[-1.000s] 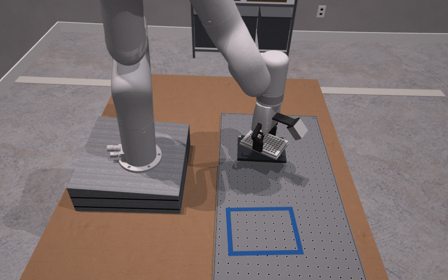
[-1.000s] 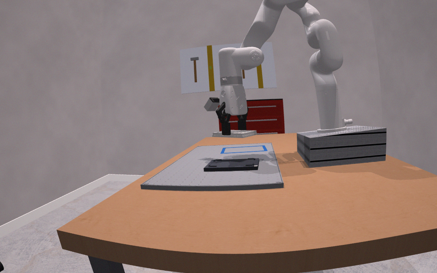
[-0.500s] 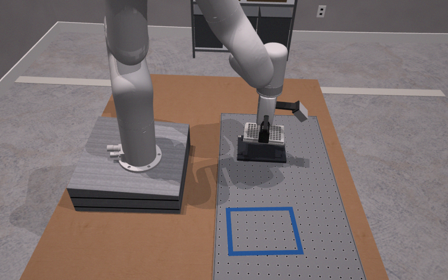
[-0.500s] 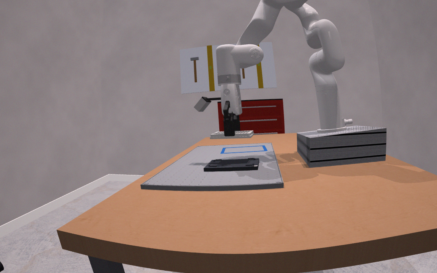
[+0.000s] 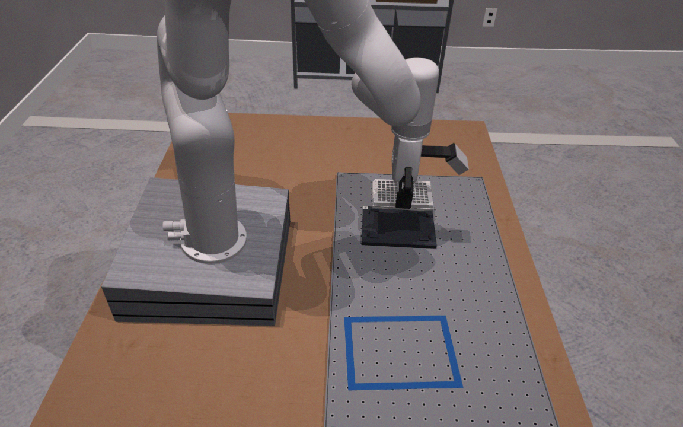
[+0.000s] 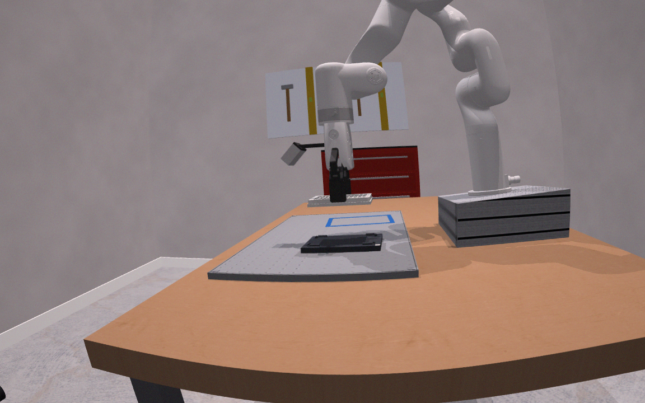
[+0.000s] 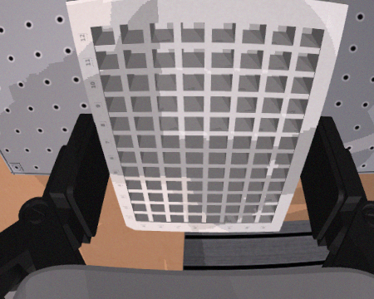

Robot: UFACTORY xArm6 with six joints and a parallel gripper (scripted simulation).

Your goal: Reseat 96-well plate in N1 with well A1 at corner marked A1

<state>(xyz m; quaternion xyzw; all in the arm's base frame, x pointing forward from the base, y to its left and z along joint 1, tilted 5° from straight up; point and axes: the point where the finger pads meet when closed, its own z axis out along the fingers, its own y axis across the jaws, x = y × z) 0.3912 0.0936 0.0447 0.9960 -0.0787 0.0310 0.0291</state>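
Now: the white 96-well plate 10 mm below my hand. The rest, counted from my hand: black plate nest N1: 100 mm below; then small A1 label: 70 mm behind, 60 mm to the left, 100 mm below.
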